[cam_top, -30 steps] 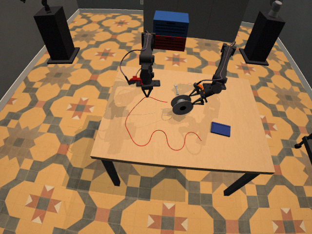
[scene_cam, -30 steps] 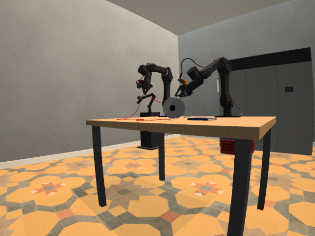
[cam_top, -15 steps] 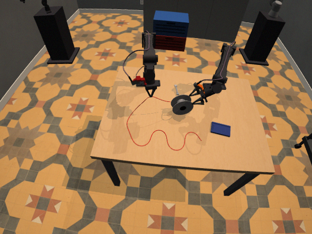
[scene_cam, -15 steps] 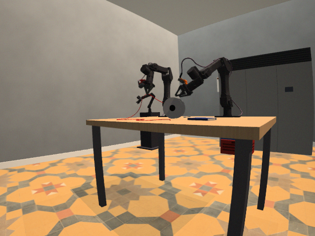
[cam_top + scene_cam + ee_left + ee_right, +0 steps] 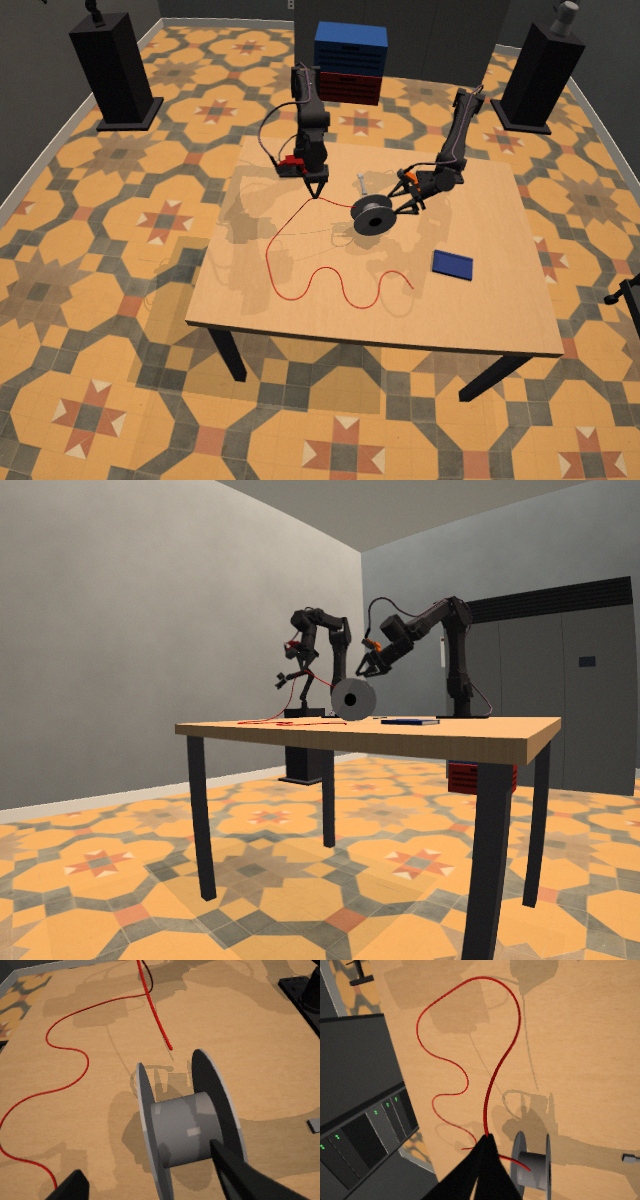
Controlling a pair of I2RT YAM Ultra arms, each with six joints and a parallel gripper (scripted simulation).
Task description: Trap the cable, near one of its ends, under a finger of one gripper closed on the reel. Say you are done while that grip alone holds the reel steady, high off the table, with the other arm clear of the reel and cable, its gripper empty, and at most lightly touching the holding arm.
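My right gripper is now 4 cm past the grey reel, 20 cm to the right of it and 12 cm above it. Round my right hand: grey wrench (26 cm behind, 19 cm to the left, 19 cm below).
The grey reel is 20 mm behind my left hand, 50 mm to the right of it and 90 mm below it. The rest, counted from my left hand: grey wrench (250 mm behind, 70 mm to the right, 160 mm below).
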